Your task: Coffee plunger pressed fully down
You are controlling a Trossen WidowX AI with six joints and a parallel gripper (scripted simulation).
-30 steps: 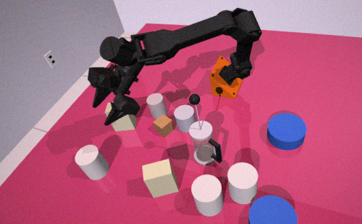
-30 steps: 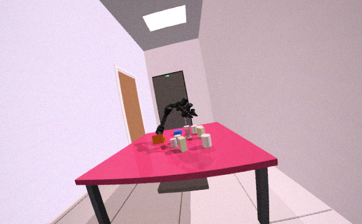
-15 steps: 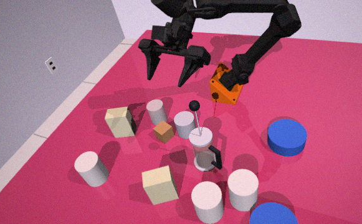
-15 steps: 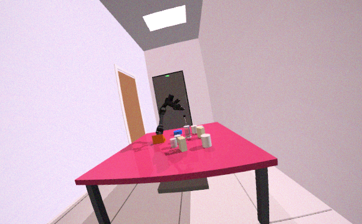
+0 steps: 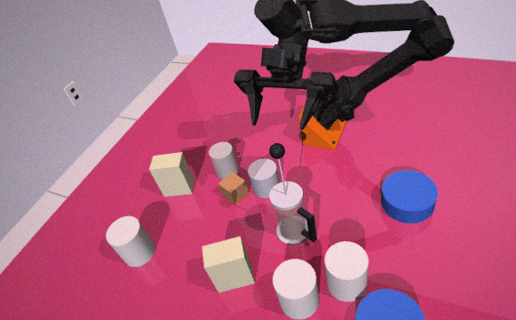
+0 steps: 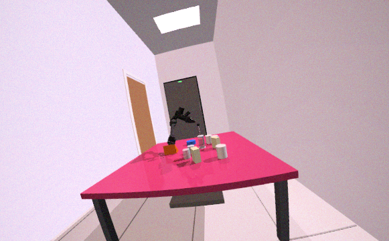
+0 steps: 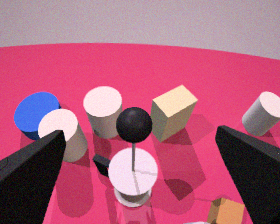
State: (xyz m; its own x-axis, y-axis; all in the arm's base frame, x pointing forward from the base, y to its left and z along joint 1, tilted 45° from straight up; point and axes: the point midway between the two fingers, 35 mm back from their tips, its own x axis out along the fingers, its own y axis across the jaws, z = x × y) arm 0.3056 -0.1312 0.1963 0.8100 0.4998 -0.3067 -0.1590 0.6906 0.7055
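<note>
The coffee press is 17 cm below my gripper tip, 3 cm ahead of it and 2 cm to the left of it. Also, from my gripper tip: grey cup (26 cm below, 11 cm to the right, 7 cm behind); then orange cube (27 cm below, 18 cm to the right, 2 cm behind).
</note>
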